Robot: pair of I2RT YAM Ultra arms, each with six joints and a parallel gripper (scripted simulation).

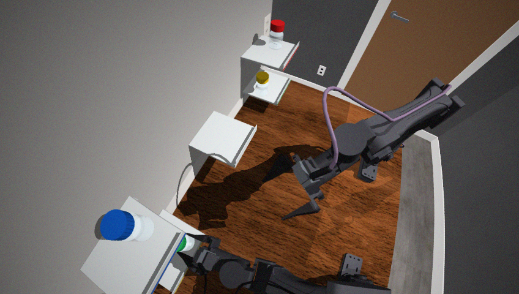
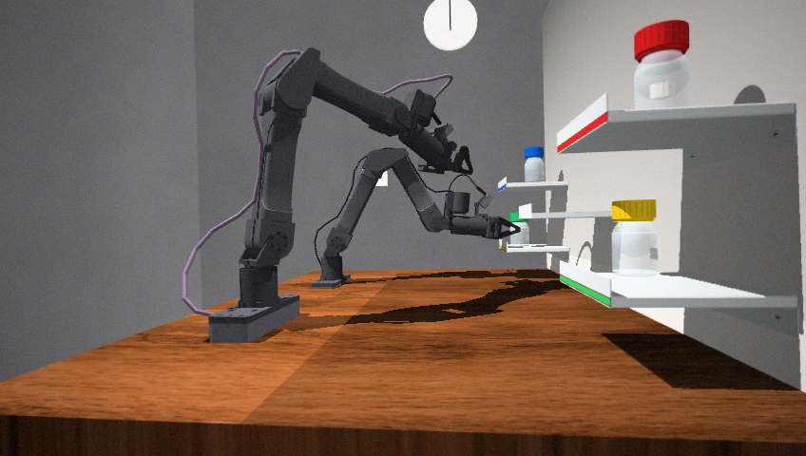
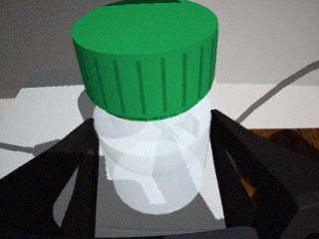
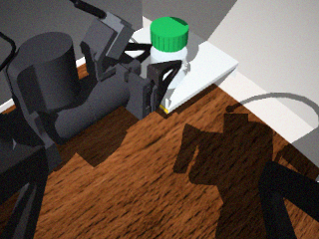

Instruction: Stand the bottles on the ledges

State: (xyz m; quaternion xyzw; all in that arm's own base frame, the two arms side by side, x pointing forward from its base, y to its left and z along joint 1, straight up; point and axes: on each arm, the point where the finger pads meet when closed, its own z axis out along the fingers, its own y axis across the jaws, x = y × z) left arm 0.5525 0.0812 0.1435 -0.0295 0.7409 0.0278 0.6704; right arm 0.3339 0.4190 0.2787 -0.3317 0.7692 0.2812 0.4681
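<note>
The blue-capped bottle lies 190 mm above my left hand, 60 mm ahead of it and 10 mm to the right of it. The rest, counted from my left hand: green-capped bottle (10 mm below, 10 mm ahead); then yellow-capped bottle (680 mm to the right, 30 mm ahead, 10 mm below); then wall (360 mm to the right, 300 mm above, 140 mm ahead).
</note>
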